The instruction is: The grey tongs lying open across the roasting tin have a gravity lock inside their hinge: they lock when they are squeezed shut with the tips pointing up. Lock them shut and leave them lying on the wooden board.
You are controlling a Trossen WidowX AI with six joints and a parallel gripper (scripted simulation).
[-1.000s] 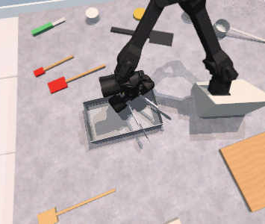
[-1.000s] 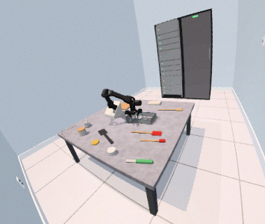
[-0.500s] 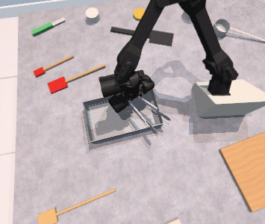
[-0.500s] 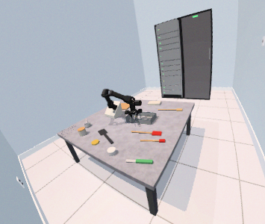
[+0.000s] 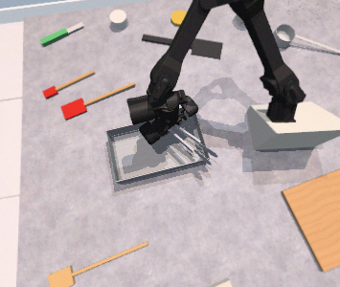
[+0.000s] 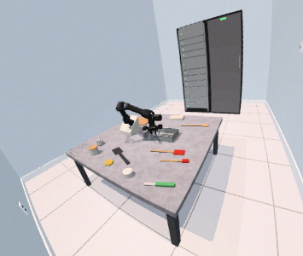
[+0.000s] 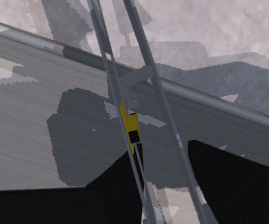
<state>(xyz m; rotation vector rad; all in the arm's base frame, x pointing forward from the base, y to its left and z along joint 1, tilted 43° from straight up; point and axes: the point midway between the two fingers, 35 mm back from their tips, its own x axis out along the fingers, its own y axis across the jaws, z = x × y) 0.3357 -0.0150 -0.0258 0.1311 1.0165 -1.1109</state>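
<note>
Now: gripper tip 30 mm short of the black lock piece, 10 mm to the left of it and 40 mm below it. Round my gripper tip: green-handled tool: 430 mm ahead, 420 mm to the right, 20 mm below; then black spatula: 60 mm behind, 360 mm to the right, 30 mm below; then grey roasting tin: 40 mm ahead, 60 mm to the left.
</note>
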